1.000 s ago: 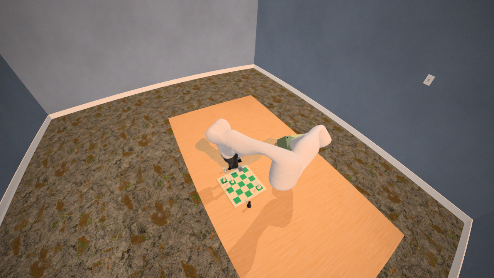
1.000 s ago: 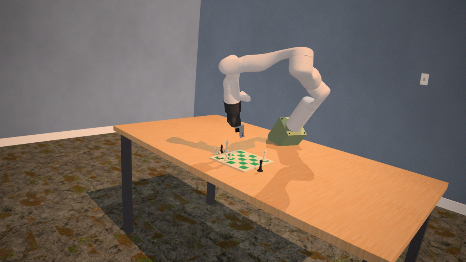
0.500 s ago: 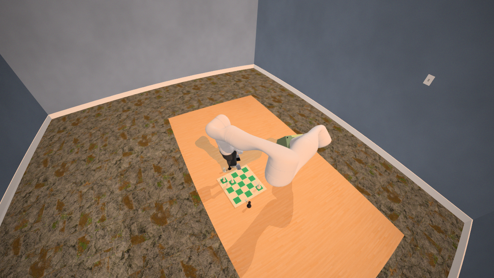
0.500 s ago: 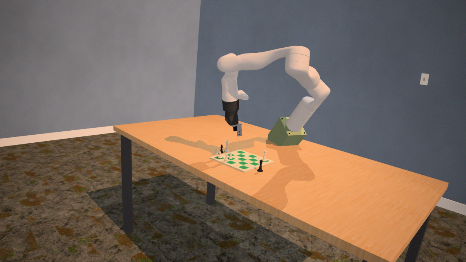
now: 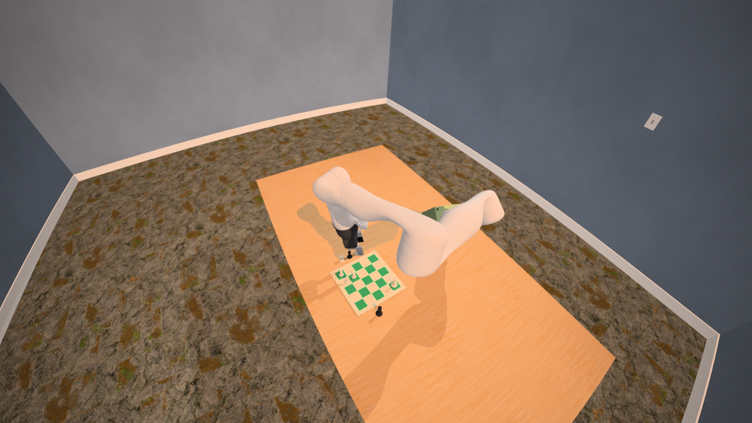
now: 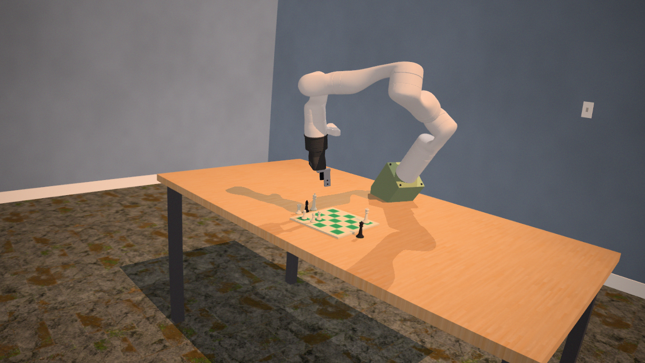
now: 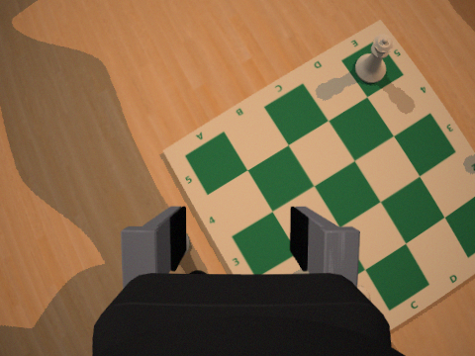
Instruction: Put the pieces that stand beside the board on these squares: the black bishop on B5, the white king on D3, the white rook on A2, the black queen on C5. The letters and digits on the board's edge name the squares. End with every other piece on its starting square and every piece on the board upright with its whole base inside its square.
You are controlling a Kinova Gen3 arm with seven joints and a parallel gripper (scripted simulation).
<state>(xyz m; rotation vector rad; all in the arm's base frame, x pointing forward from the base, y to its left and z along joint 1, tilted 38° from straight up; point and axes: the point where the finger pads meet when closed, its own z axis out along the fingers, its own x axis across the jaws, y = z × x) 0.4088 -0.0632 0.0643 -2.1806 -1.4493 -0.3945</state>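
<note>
Now: hand 12 cm above the black bishop, 6 cm to the left of it and 2 cm short of it. Round my hand: white king (11 cm below, 7 cm to the right, 2 cm behind); then chessboard (13 cm below, 7 cm to the left); then white rook (12 cm below, 6 cm to the right, 6 cm ahead).
</note>
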